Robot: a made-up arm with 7 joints. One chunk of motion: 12 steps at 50 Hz.
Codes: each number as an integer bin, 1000 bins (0 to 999) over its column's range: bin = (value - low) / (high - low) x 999, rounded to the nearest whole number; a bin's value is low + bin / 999 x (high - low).
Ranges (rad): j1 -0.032..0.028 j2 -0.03..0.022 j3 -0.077..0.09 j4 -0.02..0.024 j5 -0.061..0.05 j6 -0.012..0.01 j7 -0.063..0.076
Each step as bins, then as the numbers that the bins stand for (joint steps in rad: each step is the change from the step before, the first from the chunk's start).
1 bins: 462 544 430 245 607 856 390
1 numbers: -0.00425 -0.00168 -0.00512 -0.00921 0.00644 0.00685 -0.00874
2 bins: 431 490 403 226 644 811 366
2 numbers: -0.00611 -0.00449 -0.00963 -0.01005 0.01056 0.00586 -0.01208
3 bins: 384 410 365 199 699 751 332
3 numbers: -0.00894 -0.00866 -0.01598 -0.01124 0.01667 0.00454 -0.01681
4 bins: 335 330 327 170 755 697 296
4 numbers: -0.01188 -0.01282 -0.02234 -0.01251 0.02289 0.00335 -0.02181
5 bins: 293 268 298 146 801 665 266
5 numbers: -0.01440 -0.01605 -0.02718 -0.01357 0.02800 0.00264 -0.02599
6 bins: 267 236 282 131 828 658 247
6 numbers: -0.01596 -0.01772 -0.02986 -0.01423 0.03100 0.00249 -0.02863
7 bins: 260 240 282 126 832 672 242
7 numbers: -0.01638 -0.01751 -0.02986 -0.01445 0.03144 0.00280 -0.02933
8 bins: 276 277 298 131 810 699 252
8 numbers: -0.01542 -0.01558 -0.02718 -0.01423 0.02900 0.00339 -0.02794
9 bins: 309 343 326 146 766 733 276
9 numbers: -0.01344 -0.01215 -0.02250 -0.01357 0.02411 0.00414 -0.02460
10 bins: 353 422 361 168 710 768 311
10 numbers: -0.01080 -0.00803 -0.01665 -0.01260 0.01789 0.00491 -0.01973
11 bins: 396 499 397 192 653 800 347
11 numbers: -0.00822 -0.00403 -0.01063 -0.01154 0.01156 0.00562 -0.01472
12 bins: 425 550 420 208 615 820 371
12 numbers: -0.00647 -0.00137 -0.00679 -0.01084 0.00733 0.00606 -0.01138
